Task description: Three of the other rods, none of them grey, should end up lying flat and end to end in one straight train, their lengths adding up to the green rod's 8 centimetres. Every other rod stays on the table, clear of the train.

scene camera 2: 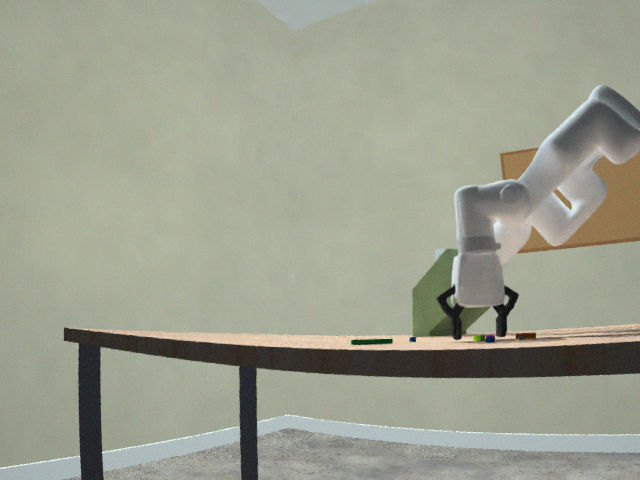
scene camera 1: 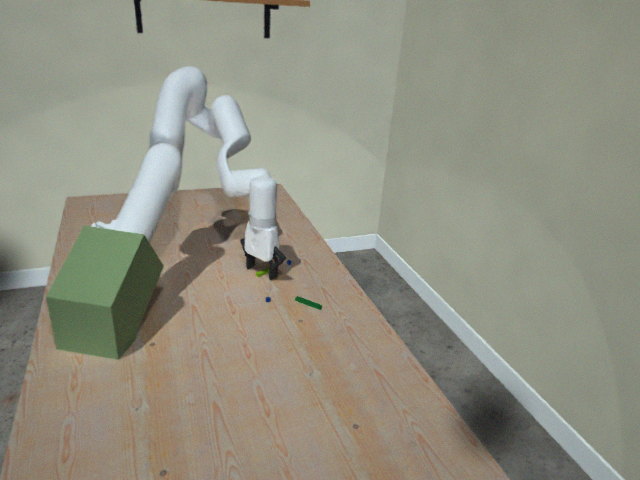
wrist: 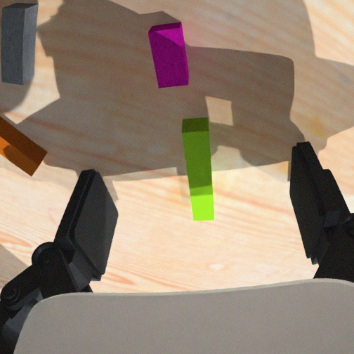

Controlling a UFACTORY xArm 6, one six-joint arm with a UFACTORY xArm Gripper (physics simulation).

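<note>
A lime rod lies flat between the spread fingers. My gripper is open and empty, its tips low, near the table top. A magenta rod lies a little beyond the lime rod's far end, apart from it. An orange rod and a grey rod lie to the left in the wrist view. The dark green rod lies apart. Two small blue rods show; one is near the green rod, the other beside the gripper.
A large green block stands at the arm's base on the wooden table. The table's long edge runs beyond the green rod in the first scene view. The arm's shadow falls over the magenta rod and part of the lime rod.
</note>
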